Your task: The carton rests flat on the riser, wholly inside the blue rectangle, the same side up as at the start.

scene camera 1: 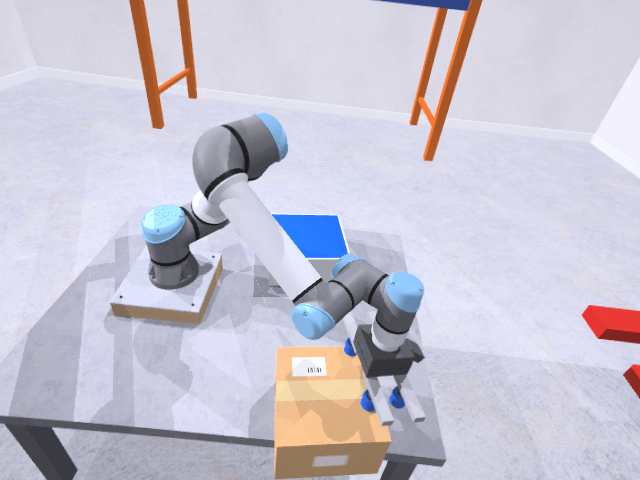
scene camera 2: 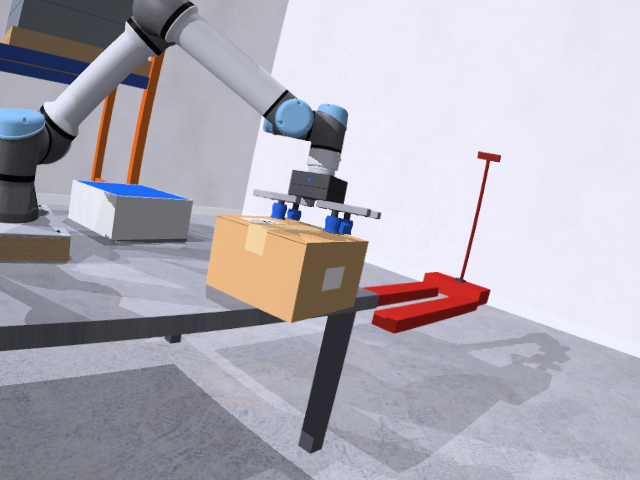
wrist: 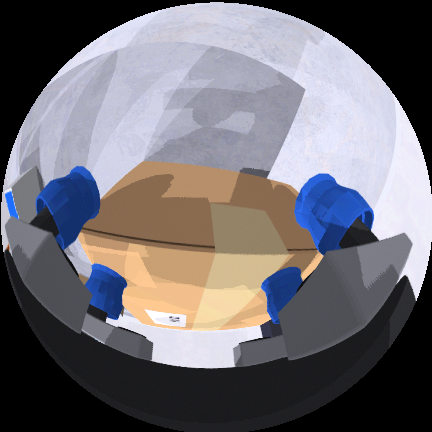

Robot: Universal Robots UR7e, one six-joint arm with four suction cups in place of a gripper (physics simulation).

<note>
My suction head (scene camera 2: 332, 224) is stuck to a cardboard carton (scene camera 2: 293, 270), which still rests on the table. On the table rests a riser with blue rectangle (scene camera 2: 116, 211).
The cardboard carton is seen too in scene camera 1 (scene camera 1: 319, 420) and in the wrist view (wrist: 194, 243). The riser with blue rectangle is seen too in scene camera 1 (scene camera 1: 320, 237). My suction head also shows in the wrist view (wrist: 325, 208).
</note>
